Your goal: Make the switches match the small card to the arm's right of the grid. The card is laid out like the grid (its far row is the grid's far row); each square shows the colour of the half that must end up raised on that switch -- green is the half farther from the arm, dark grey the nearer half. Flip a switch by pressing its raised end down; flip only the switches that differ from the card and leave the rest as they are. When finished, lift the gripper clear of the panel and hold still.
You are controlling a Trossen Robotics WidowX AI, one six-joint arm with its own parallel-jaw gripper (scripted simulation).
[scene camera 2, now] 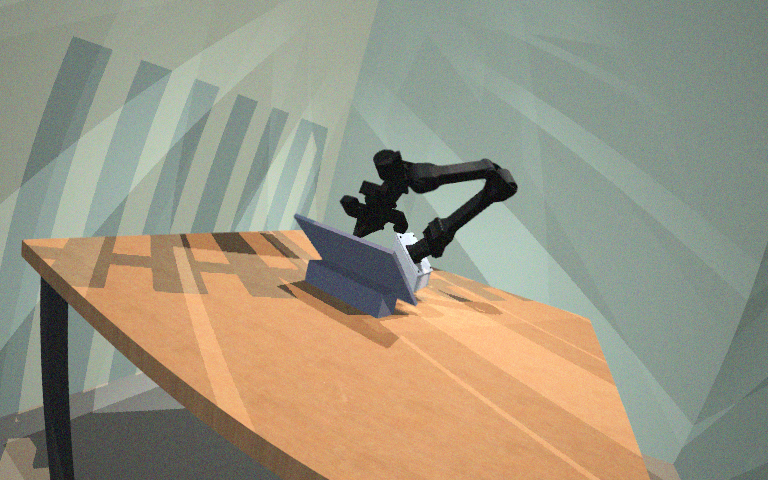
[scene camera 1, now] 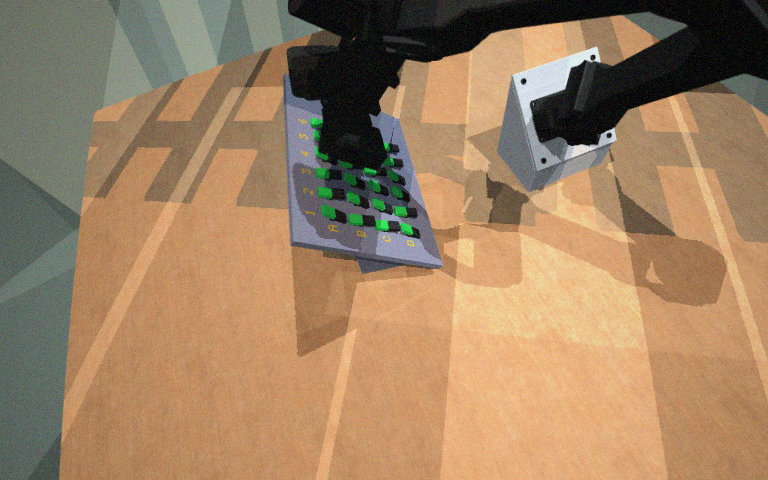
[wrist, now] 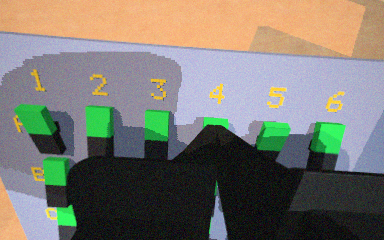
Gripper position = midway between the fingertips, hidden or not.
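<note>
I can see my gripper (scene camera 1: 321, 151). Scene camera 2 also shows me my gripper (scene camera 2: 353, 239), and the wrist view shows the gripper (wrist: 213, 132) as well.
</note>
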